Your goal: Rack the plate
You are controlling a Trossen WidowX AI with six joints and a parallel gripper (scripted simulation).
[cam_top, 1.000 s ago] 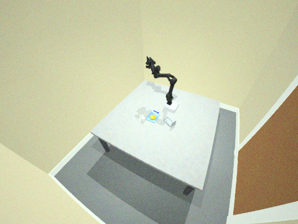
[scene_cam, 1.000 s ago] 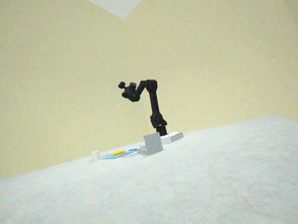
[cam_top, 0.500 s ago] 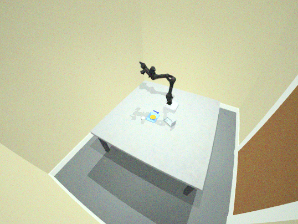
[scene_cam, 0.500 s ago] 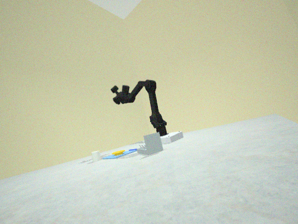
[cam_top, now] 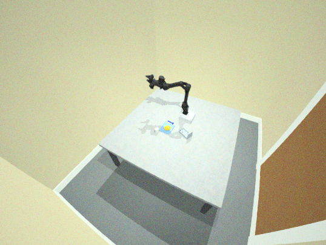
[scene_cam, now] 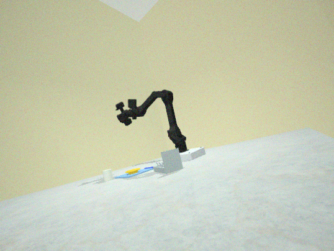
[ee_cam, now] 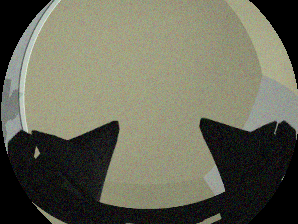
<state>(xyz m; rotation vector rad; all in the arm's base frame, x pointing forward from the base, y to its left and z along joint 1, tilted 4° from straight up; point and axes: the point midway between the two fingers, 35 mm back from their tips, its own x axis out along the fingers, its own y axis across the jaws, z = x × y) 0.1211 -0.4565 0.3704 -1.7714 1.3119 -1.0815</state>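
Right now my gripper tip is 18 cm short of the yellow plate, 42 cm to the right of it and 43 cm above it. Round my gripper tip: light blue mat (17 cm ahead, 41 cm to the left, 44 cm below); blue spoon (6 cm ahead, 40 cm to the left, 44 cm below); white cup (28 cm ahead, 35 cm to the left, 42 cm below).
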